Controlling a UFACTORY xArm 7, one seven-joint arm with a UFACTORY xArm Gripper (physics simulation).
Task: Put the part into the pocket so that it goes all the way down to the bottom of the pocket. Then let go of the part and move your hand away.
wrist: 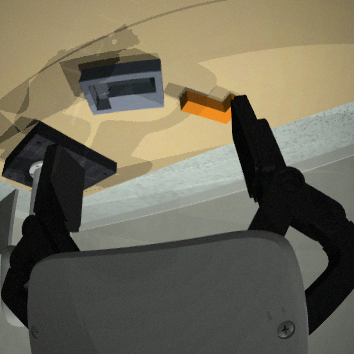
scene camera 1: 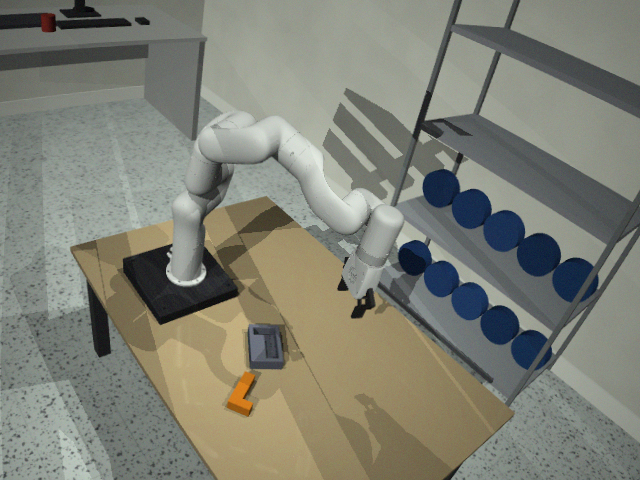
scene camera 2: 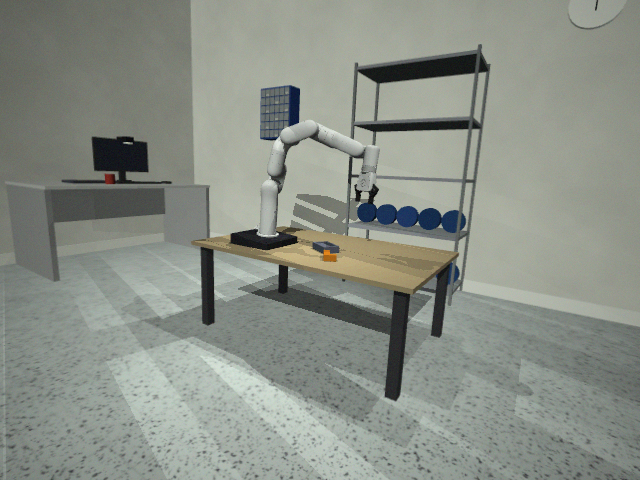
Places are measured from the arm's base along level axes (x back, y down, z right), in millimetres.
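Pixels of known places: gripper, fingertip midpoint: (wrist: 144, 135) (scene camera 1: 349, 303) (scene camera 2: 363, 202); arm's base at its link origin: (scene camera 1: 186, 272) (scene camera 2: 267, 234).
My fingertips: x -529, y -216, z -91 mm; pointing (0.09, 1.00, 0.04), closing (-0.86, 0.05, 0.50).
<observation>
For each thing: its top centre in the pictures, then the offset to it from my fingertips. Level surfaces: height alone.
- orange L-shaped part at its top centre: (wrist: 212, 108) (scene camera 1: 247, 390) (scene camera 2: 329, 252) dx +84, dy +232, dz +245 mm
- grey-blue block at its top centre: (wrist: 122, 94) (scene camera 1: 265, 342) (scene camera 2: 325, 243) dx +168, dy +226, dz +92 mm
- wooden table at its surface level: dy +263 mm
The orange L-shaped part (scene camera 1: 239, 396) (scene camera 2: 329, 256) (wrist: 206, 109) lies flat on the table, outside the pocket and a short way from the grey-blue block (scene camera 1: 266, 364) (scene camera 2: 325, 249) (wrist: 130, 104). The block has an open pocket in its top, and I see no part in it. My gripper (scene camera 1: 349, 300) (scene camera 2: 364, 200) (wrist: 144, 135) is open and empty. It hangs high above the table, off toward the shelf side, well away from the part and the block. In the wrist view, the tip of the right finger overlaps one end of the part, which hides that end.
The arm stands on a black base plate (scene camera 1: 149, 289) (scene camera 2: 242, 240) (wrist: 100, 160) on the wooden table (scene camera 1: 310, 403) (scene camera 2: 361, 268). A metal shelf rack (scene camera 1: 547, 56) (scene camera 2: 423, 67) with blue discs (scene camera 1: 470, 208) stands beyond the table's far side. A desk (scene camera 1: 170, 82) (scene camera 2: 31, 227) stands farther back.
</observation>
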